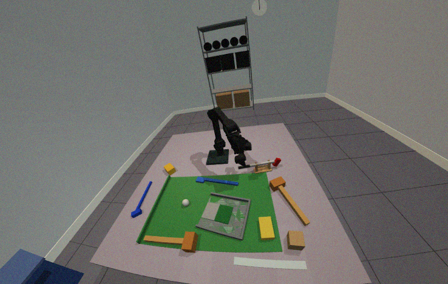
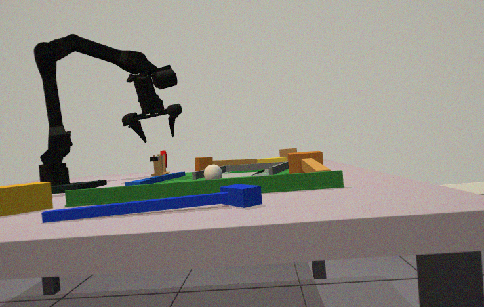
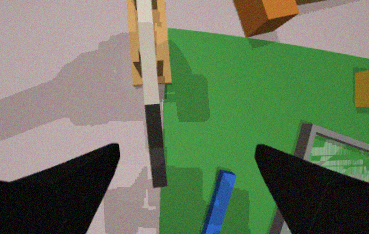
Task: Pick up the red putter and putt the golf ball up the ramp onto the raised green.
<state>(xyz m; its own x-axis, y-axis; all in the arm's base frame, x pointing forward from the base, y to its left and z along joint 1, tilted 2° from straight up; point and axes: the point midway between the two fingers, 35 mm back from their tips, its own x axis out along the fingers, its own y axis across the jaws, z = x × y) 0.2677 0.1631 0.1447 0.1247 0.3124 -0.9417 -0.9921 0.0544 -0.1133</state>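
My gripper tip is 3 cm past the red putter, 11 cm to the right of it and 7 cm above it. Also, from my gripper tip: white golf ball: 19 cm ahead, 39 cm to the right, 10 cm below; wooden stand: 3 cm behind, 12 cm to the left, 9 cm below; green mat: 20 cm ahead, 25 cm to the right, 12 cm below.
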